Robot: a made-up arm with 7 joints.
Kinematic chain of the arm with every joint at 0, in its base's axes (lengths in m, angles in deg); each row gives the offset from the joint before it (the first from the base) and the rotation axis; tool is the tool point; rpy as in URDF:
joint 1: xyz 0 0 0.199 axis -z
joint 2: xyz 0 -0.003 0.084 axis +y
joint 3: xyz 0 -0.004 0.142 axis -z
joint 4: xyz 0 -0.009 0.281 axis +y
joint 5: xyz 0 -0.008 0.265 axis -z
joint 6: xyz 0 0 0.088 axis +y
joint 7: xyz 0 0 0.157 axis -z
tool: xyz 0 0 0 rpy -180 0 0
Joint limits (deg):
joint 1: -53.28..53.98
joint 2: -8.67..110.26
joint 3: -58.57..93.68
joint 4: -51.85..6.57
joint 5: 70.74..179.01
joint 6: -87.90..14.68
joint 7: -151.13..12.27
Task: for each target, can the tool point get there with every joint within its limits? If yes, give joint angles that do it. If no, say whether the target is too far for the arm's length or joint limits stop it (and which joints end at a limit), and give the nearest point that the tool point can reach.
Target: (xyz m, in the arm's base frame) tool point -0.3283 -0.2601 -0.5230
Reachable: no: joint limits stop it (at a limit: joint 1, joint 2, joint 4, joint 5, joint 6) | nearest point 0.3024 -0.5892 -0.1430 | short by 0.807 m
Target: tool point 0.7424 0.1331 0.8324
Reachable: yes | joints -11.91 54.34 -14.85 -1.53 130.80 -1.59 -72.14
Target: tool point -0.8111 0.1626 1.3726
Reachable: no: too far | nearest point -0.4386 0.0879 1.0383 | short by 0.506 m
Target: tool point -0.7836 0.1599 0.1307
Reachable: no: joint limits stop it (at a limit: joint 2, joint 4, joint 5, joint 6) | nearest point -0.4191 0.0855 0.8287 | short by 0.791 m
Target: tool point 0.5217 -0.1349 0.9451
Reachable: yes | joints 39.40 45.76 41.68 -38.60 112.83 -45.41 -105.79
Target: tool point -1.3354 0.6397 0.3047
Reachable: no: too far | nearest point -0.4721 0.2262 0.9150 | short by 1.135 m
